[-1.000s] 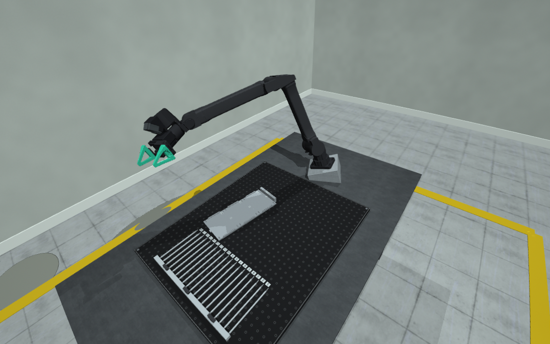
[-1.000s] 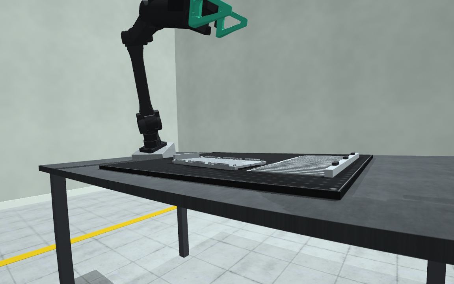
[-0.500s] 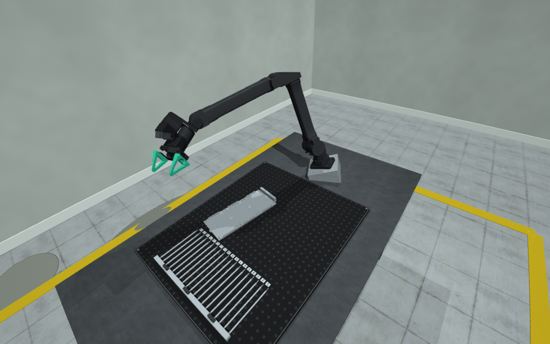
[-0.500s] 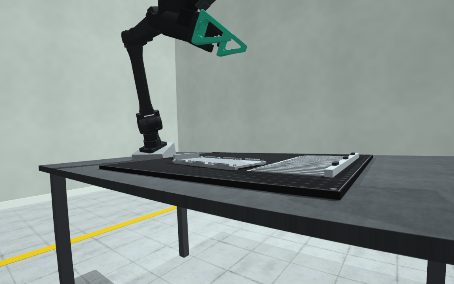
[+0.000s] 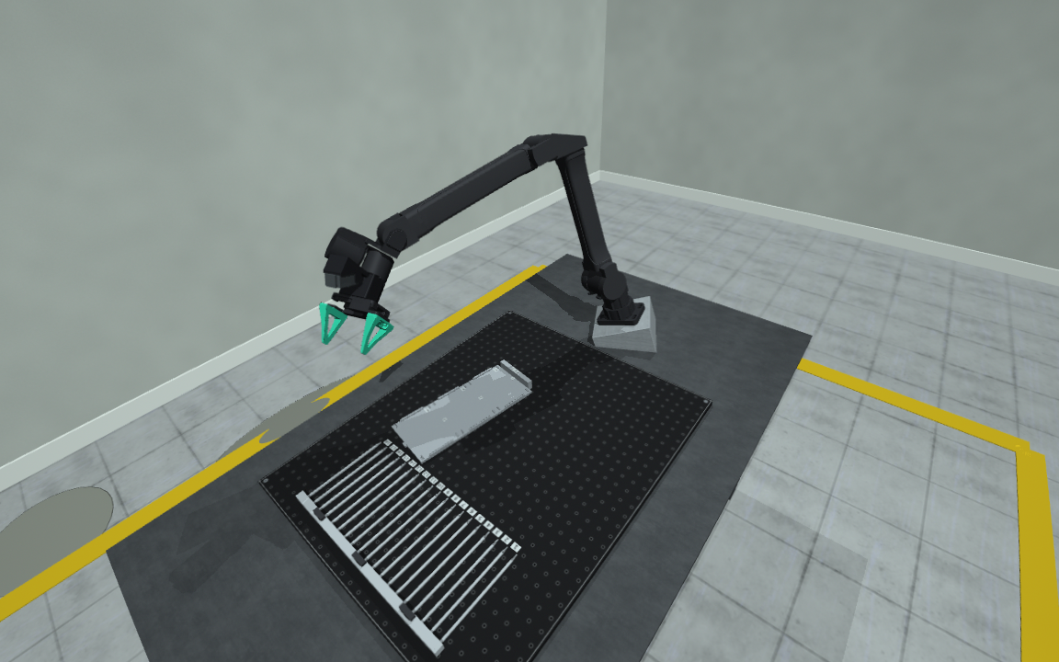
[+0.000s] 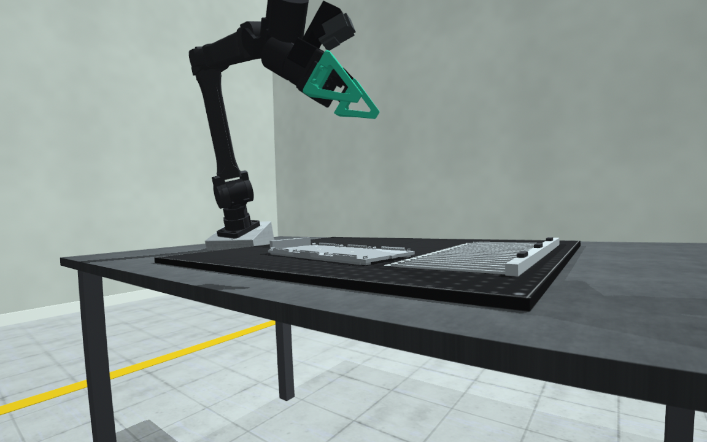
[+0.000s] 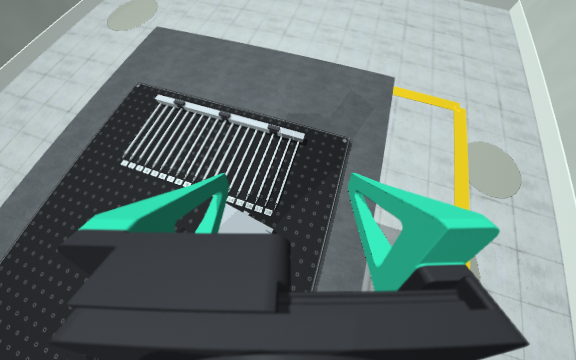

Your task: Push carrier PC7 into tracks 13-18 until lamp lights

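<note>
The carrier PC7 is 240 mm below my hand, 150 mm to the left of it and 140 mm behind it.
</note>
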